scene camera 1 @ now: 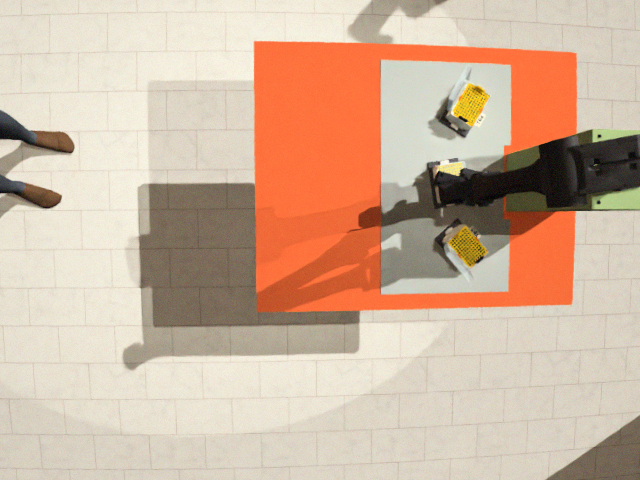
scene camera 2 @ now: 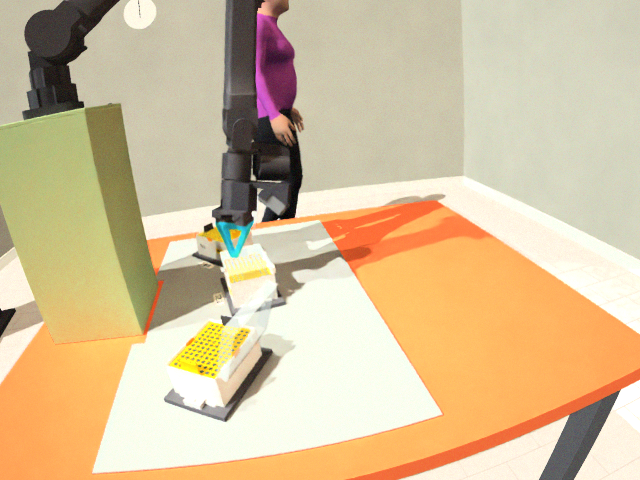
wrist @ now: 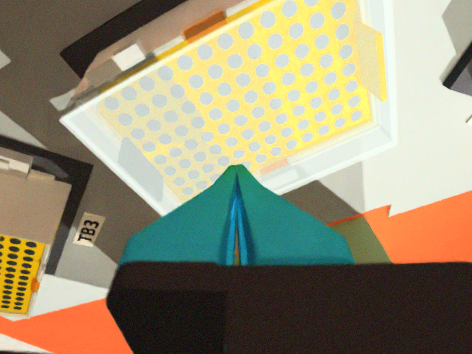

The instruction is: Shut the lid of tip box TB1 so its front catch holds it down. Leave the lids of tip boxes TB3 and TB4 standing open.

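Frame: origin at the arm's base, x ahead, y left, z up, level; centimetres.
Seen in the pictures: gripper, between the fingertips: (scene camera 2: 234, 257) (wrist: 236, 176); arm's base, origin of its link: (scene camera 2: 56, 114).
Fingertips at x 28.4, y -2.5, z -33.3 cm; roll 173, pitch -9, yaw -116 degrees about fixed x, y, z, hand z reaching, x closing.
Pixels of each thing's top centre, then the offset from my fingertips to it. Level surfaces: height alone.
- Tip box TB1, centre of its top: (wrist: 265, 153) (scene camera 2: 238, 259) (scene camera 1: 458, 181) dx +0.5, dy -1.7, dz +0.0 cm
- TB3, centre of its top: (scene camera 2: 221, 227) (scene camera 1: 470, 247) dx +0.6, dy +19.9, dz -0.3 cm
- TB4, centre of its top: (scene camera 2: 209, 338) (scene camera 1: 472, 103) dx -8.9, dy -24.8, dz -0.3 cm
- pale grey mat, height of its surface: dz -7.7 cm
- orange table, height of its surface: dz -8.0 cm
Tip box TB1 (scene camera 1: 450, 168) (scene camera 2: 249, 291) (wrist: 270, 85) stands in the middle of the row. Its clear lid (scene camera 2: 257, 254) (wrist: 106, 154) lies down over the yellow tip rack; whether the front catch holds it, I cannot tell. My gripper (scene camera 2: 235, 254) (wrist: 236, 176) is shut and empty, its tips at the lid's top near one edge; contact is not certain. In scene camera 1 the arm hides the fingers. TB3 (scene camera 1: 467, 245) (scene camera 2: 209, 246) (wrist: 17, 270) is on one side; its lid (scene camera 1: 459, 262) stands open. TB4 (scene camera 1: 469, 104) (scene camera 2: 211, 351) is on the other, its lid (scene camera 1: 461, 85) (scene camera 2: 254, 314) open.
The boxes stand on a pale grey mat (scene camera 1: 408, 103) (scene camera 2: 336, 403) on an orange table (scene camera 1: 310, 129) (scene camera 2: 465, 320). The green pedestal (scene camera 1: 594, 204) (scene camera 2: 56, 217) that bears the arm is beside the mat. A person in a purple top (scene camera 2: 279, 62) stands behind the arm in scene camera 2.
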